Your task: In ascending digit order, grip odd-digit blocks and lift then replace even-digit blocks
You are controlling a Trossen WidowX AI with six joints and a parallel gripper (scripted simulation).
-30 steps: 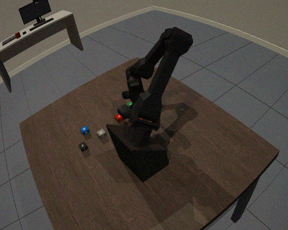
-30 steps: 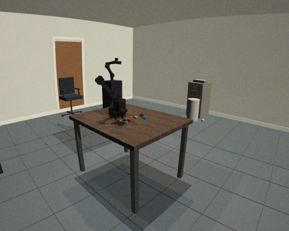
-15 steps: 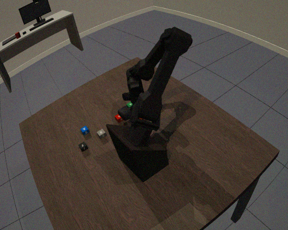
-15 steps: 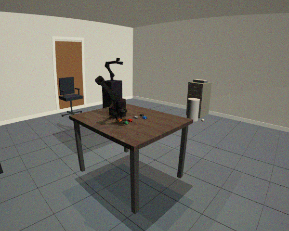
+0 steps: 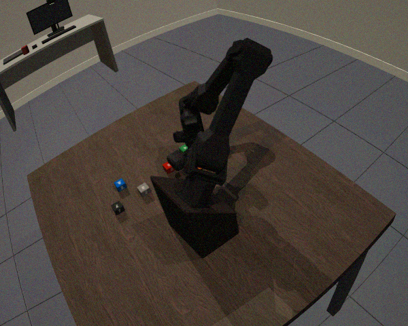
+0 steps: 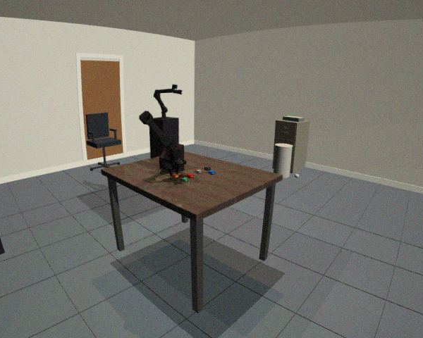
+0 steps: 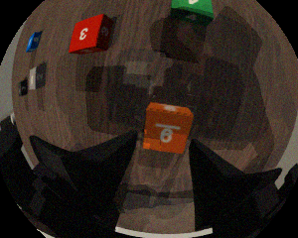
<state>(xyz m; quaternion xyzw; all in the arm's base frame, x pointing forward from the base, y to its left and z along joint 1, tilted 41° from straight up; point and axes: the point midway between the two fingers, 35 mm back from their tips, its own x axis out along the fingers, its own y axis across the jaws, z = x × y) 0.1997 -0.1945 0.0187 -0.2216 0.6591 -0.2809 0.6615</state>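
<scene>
The orange block is 10 mm ahead of my gripper tip. From my gripper tip the other things lie so: green block 120 mm ahead, 20 mm to the right; then red block 90 mm ahead, 70 mm to the left; then grey block 70 mm ahead, 180 mm to the left.
</scene>
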